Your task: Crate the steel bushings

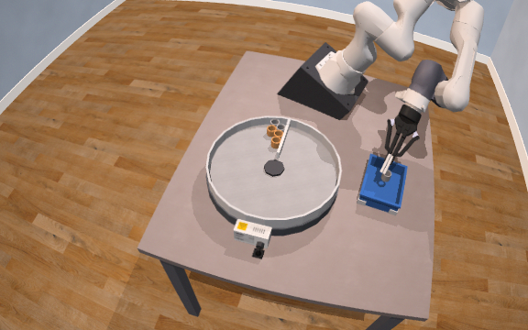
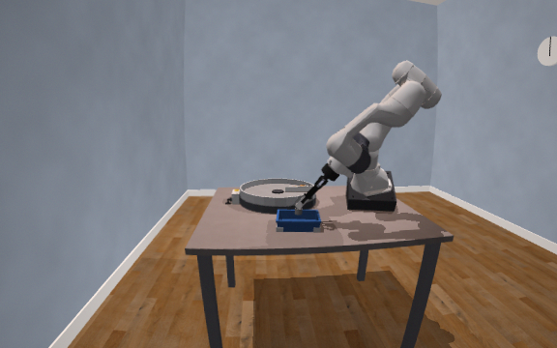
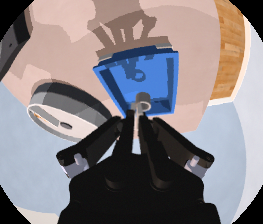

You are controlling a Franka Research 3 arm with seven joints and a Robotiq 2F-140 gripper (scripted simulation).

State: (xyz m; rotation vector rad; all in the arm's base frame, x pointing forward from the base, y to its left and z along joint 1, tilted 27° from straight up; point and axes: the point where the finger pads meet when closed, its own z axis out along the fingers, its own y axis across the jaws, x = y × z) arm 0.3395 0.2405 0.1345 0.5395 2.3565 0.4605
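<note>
The blue crate lies 2 cm ahead of my hand, 1 cm to the left of it and 8 cm below it. Round my hand: grey round turning table: 13 cm ahead, 34 cm to the right, 5 cm below.
</note>
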